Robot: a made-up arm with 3 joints.
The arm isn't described. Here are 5 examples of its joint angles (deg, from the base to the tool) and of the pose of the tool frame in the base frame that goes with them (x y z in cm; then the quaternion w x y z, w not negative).
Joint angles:
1: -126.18 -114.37 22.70
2: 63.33 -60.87 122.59
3: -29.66 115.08 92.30
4: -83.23 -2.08 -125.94
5: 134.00 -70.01 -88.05
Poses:
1: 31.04 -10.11 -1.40 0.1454 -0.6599 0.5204 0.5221
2: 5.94 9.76 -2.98 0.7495 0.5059 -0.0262 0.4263
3: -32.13 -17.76 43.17 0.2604 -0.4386 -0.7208 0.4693
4: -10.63 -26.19 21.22 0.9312 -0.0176 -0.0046 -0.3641
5: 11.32 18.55 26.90 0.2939 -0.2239 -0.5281 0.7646
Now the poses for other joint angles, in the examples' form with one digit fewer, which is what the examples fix.
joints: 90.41 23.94 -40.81
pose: -17.7 23.2 20.5 0.404 -0.087 -0.188 -0.891
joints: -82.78 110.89 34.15
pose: 12.7 -34.3 38.0 0.297 0.339 -0.751 0.483
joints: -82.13 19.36 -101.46
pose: -3.9 -30.2 18.0 0.972 0.168 0.005 -0.165
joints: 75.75 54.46 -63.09
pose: -18.8 23.3 15.0 0.313 -0.050 -0.455 -0.832
